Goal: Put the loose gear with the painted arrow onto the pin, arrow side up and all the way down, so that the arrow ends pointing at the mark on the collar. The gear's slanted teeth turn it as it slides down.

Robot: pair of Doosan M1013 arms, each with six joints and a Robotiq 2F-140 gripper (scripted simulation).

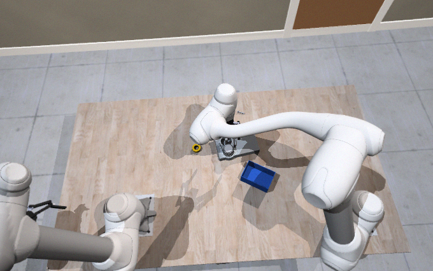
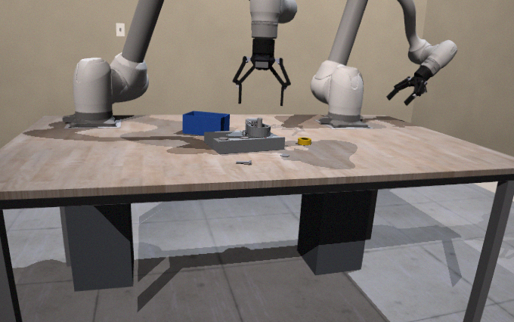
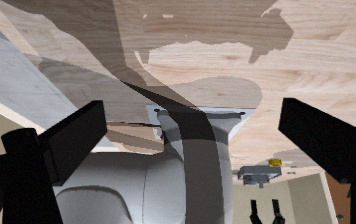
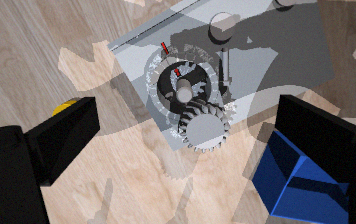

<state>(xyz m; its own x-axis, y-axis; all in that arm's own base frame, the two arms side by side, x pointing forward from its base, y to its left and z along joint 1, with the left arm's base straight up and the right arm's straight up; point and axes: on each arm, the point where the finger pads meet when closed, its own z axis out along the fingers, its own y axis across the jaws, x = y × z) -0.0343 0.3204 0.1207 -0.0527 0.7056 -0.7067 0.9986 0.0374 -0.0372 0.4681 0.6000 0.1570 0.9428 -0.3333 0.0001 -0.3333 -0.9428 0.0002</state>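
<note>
Now: right hand 13 cm above the loose gear. From my right hand the other things lie so: bolt (24 cm ahead, 15 cm below, 9 cm to the right); blue bin (20 cm behind, 17 cm to the right, 14 cm below).
</note>
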